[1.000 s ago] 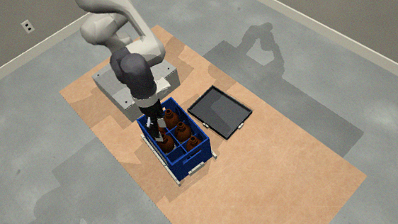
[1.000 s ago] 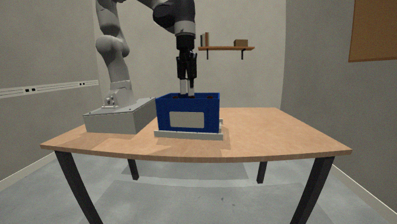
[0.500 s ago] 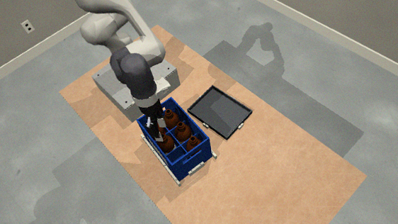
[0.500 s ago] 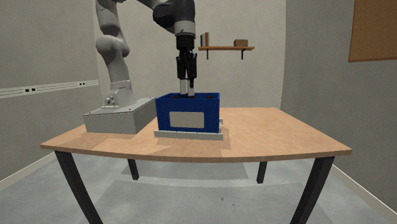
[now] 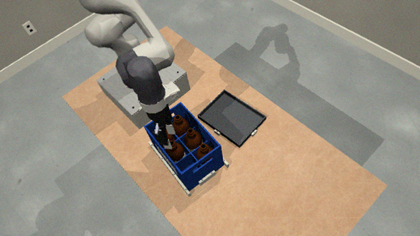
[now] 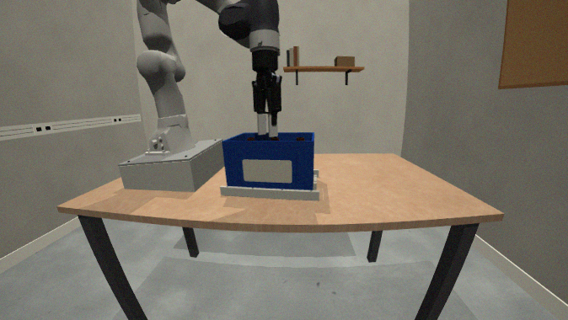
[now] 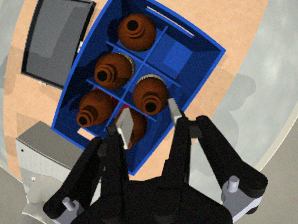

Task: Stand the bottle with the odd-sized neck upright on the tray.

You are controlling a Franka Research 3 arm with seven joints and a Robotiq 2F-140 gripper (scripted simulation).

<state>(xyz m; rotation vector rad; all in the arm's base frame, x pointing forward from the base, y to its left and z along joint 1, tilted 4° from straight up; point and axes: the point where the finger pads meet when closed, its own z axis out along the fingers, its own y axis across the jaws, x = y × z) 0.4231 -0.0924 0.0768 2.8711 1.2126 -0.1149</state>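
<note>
Now: hand 130 mm above the blue crate and 50 mm to the right of it. The rest, counted from my hand: bottle: 130 mm below, 80 mm behind; dark grey tray: 310 mm to the left, 200 mm below, 20 mm behind.
</note>
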